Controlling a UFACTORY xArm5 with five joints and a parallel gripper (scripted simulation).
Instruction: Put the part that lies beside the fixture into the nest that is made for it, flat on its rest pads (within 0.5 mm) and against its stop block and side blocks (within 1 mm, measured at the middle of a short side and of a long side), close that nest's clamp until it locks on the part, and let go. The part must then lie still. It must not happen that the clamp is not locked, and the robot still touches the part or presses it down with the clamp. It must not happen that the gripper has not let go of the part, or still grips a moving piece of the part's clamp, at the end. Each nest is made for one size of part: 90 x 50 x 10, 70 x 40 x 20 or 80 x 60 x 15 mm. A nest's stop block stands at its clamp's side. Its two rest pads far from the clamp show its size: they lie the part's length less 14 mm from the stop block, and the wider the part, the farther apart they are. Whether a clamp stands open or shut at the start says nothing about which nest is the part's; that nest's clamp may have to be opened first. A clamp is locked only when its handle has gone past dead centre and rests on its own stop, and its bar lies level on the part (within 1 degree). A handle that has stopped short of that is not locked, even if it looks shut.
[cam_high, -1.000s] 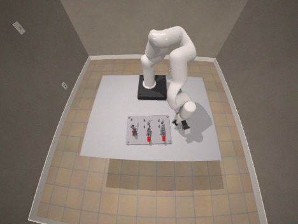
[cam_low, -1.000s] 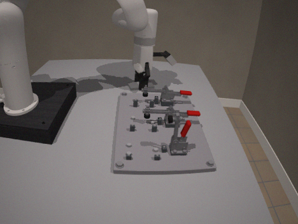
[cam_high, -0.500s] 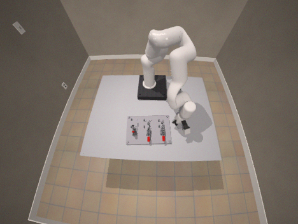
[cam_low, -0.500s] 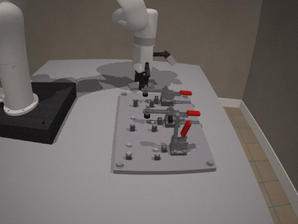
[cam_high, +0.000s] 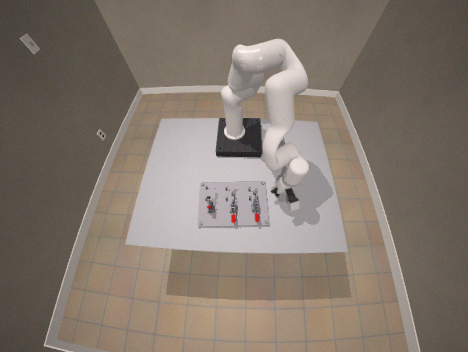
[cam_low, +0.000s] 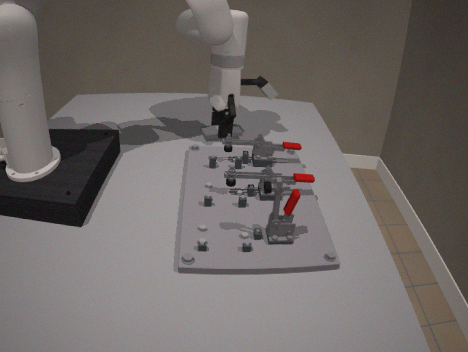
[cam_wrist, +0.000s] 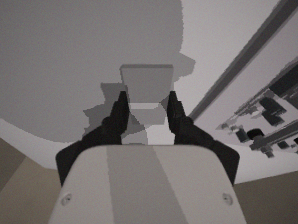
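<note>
My gripper is now 26 cm to the left of the grey fixture plate, 2 cm short of it and 2 cm above it. Round my hand: grey block part 2 cm below.
</note>
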